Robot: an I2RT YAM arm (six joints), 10 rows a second.
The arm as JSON. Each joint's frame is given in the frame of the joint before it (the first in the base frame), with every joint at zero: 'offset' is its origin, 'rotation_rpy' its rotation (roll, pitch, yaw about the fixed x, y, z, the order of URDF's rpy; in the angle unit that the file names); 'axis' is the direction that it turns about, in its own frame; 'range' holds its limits. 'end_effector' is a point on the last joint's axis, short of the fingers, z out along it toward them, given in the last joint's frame.
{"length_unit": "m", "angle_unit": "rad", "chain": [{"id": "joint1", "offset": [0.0, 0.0, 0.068], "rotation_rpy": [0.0, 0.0, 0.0], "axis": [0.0, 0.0, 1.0], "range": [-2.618, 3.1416]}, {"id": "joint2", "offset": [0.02, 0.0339, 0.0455], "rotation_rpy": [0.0, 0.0, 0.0], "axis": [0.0, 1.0, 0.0], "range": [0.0, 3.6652]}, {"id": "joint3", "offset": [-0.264, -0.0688, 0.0], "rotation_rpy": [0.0, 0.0, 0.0], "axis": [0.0, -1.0, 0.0], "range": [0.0, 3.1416]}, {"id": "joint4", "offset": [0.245, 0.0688, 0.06], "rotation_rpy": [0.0, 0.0, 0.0], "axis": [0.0, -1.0, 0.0], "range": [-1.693, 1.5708]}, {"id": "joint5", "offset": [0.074, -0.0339, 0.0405], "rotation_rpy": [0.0, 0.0, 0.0], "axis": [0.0, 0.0, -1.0], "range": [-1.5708, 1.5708]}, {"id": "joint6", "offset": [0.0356, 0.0, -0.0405], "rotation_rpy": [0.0, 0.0, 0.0], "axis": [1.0, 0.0, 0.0], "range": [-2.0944, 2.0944]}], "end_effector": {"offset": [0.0, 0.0, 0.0], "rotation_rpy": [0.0, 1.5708, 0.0]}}
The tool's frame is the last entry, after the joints.
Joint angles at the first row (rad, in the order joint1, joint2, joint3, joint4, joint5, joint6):
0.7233, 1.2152, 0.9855, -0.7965, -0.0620, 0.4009
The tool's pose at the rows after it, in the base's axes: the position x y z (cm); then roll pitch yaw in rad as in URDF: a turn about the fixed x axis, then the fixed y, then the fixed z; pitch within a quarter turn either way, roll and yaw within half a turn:
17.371 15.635 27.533 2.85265 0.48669 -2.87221
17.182 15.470 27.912 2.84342 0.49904 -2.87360
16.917 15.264 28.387 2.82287 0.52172 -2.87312
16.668 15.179 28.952 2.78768 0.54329 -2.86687
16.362 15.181 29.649 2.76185 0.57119 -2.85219
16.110 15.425 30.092 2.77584 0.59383 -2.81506
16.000 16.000 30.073 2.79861 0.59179 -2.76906
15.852 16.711 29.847 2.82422 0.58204 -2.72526
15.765 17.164 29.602 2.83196 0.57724 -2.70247
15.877 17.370 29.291 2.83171 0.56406 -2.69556
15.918 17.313 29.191 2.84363 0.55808 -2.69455
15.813 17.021 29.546 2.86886 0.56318 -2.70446
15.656 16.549 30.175 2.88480 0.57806 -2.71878
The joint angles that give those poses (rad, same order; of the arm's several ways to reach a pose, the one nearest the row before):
0.7238, 1.1974, 0.9929, -0.8091, -0.0593, 0.3992
0.7234, 1.1825, 0.9954, -0.8120, -0.0627, 0.3973
0.7225, 1.1597, 0.9940, -0.8055, -0.0741, 0.3912
0.7225, 1.1401, 0.9970, -0.7963, -0.1026, 0.3818
0.7285, 1.1219, 1.0058, -0.7902, -0.1224, 0.3686
0.7455, 1.1186, 1.0183, -0.7928, -0.1144, 0.3462
0.7685, 1.1355, 1.0299, -0.7990, -0.1079, 0.3278
0.7970, 1.1571, 1.0381, -0.8038, -0.0958, 0.3171
0.8136, 1.1693, 1.0374, -0.7981, -0.0936, 0.3129
0.8150, 1.1817, 1.0355, -0.7961, -0.1009, 0.3114
0.8133, 1.1842, 1.0355, -0.8030, -0.0929, 0.3101
0.8127, 1.1752, 1.0451, -0.8242, -0.0621, 0.3160
0.8073, 1.1572, 1.0576, -0.8456, -0.0372, 0.3198

